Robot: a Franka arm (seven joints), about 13 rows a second.
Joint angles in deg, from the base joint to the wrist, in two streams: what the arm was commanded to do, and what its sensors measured. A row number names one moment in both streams.
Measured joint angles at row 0: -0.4 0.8 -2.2 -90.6 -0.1 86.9 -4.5
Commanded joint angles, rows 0 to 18: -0.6 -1.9 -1.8 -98.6 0.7 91.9 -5.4; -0.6 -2.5 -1.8 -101.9 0.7 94.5 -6.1; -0.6 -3.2 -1.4 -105.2 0.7 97.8 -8.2; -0.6 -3.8 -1.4 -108.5 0.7 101.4 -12.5; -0.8 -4.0 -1.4 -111.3 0.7 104.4 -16.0; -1.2 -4.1 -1.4 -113.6 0.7 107.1 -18.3; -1.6 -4.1 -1.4 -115.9 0.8 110.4 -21.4; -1.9 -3.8 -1.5 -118.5 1.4 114.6 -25.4; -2.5 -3.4 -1.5 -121.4 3.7 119.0 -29.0; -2.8 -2.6 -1.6 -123.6 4.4 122.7 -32.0; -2.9 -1.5 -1.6 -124.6 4.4 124.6 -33.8; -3.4 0.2 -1.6 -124.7 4.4 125.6 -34.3; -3.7 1.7 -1.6 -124.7 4.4 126.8 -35.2; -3.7 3.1 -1.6 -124.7 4.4 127.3 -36.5; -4.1 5.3 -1.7 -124.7 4.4 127.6 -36.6; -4.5 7.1 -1.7 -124.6 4.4 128.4 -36.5; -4.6 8.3 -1.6 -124.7 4.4 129.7 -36.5; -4.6 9.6 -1.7 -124.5 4.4 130.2 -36.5; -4.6 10.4 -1.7 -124.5 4.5 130.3 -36.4
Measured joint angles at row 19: -4.2 8.9 -1.8 -125.1 3.3 129.5 -35.0
